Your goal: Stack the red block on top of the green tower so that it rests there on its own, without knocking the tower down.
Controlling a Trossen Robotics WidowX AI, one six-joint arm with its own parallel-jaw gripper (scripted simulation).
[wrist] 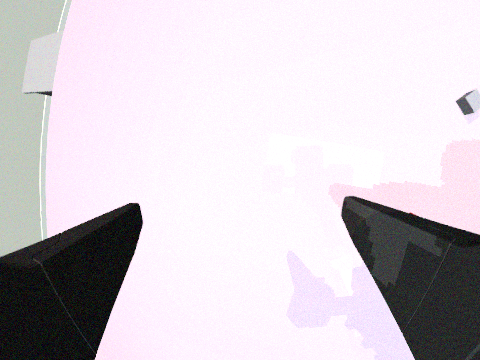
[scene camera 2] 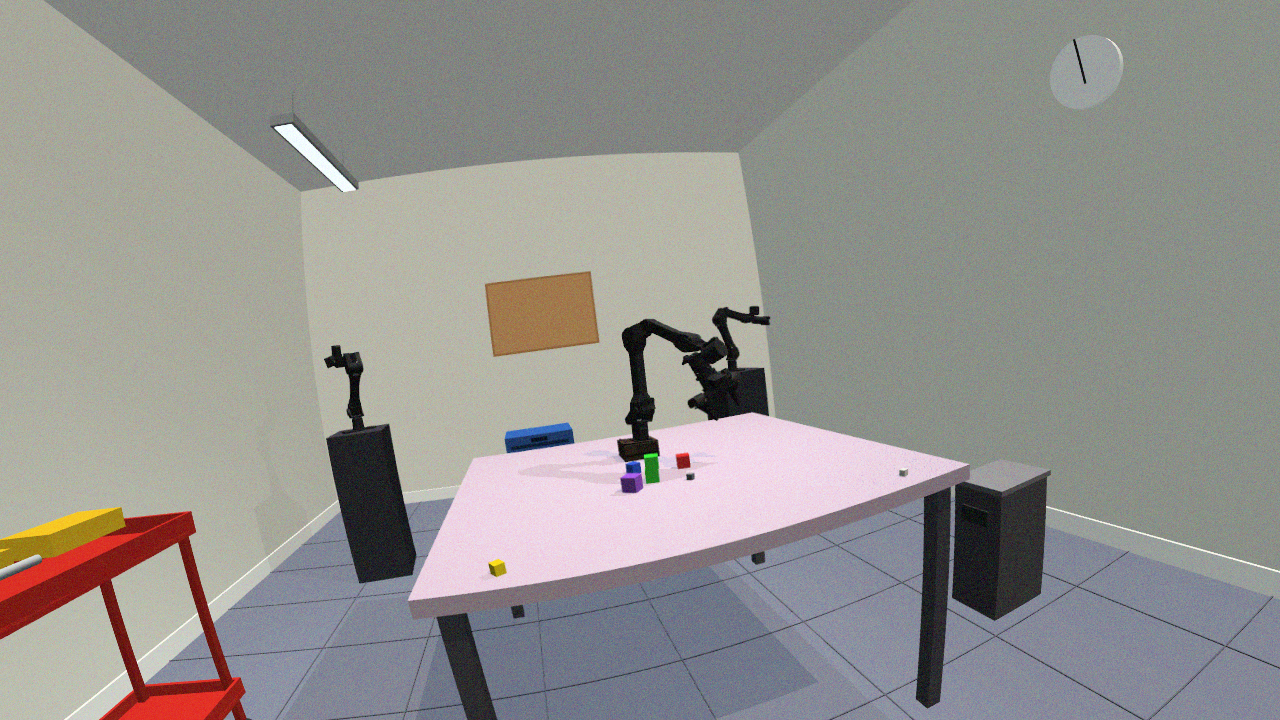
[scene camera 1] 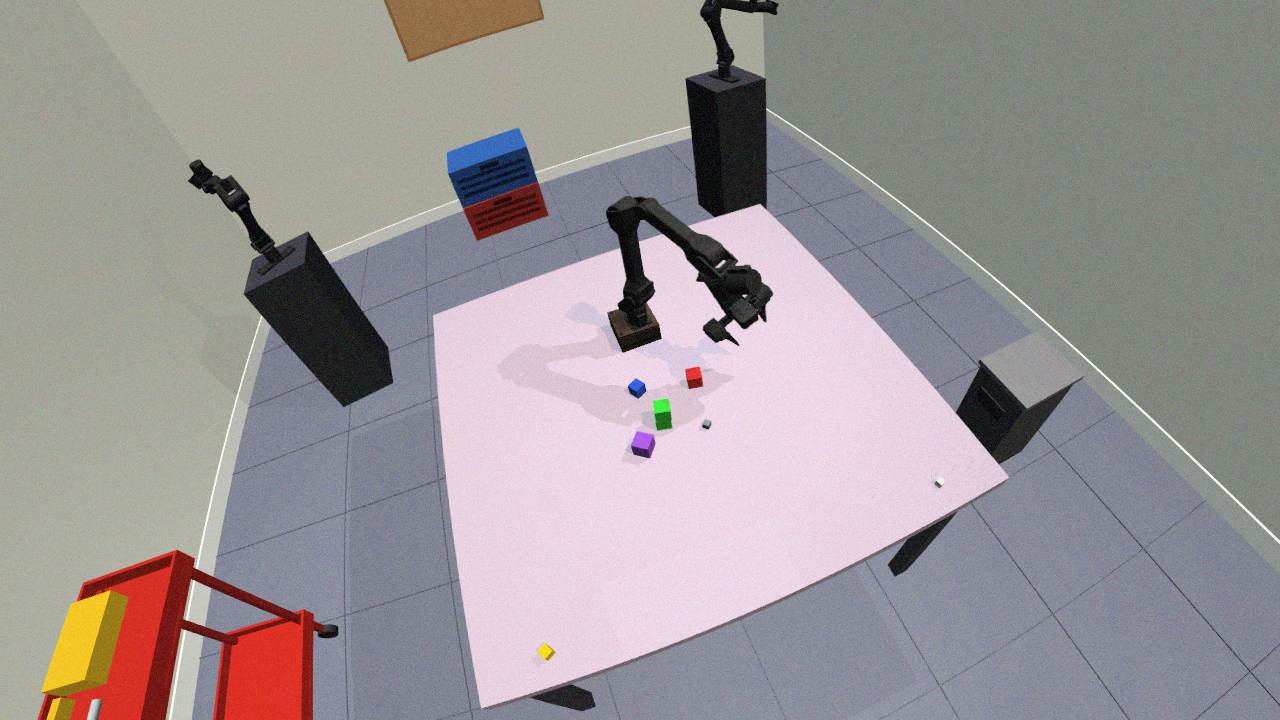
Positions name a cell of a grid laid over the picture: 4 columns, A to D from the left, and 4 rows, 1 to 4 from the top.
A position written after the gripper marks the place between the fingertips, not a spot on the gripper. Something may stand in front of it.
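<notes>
Open and holding nothing, the gripper (scene camera 1: C2) can also be seen in the wrist view (wrist: C3), while scene camera 2 shows the gripper too (scene camera 2: C3).
</notes>
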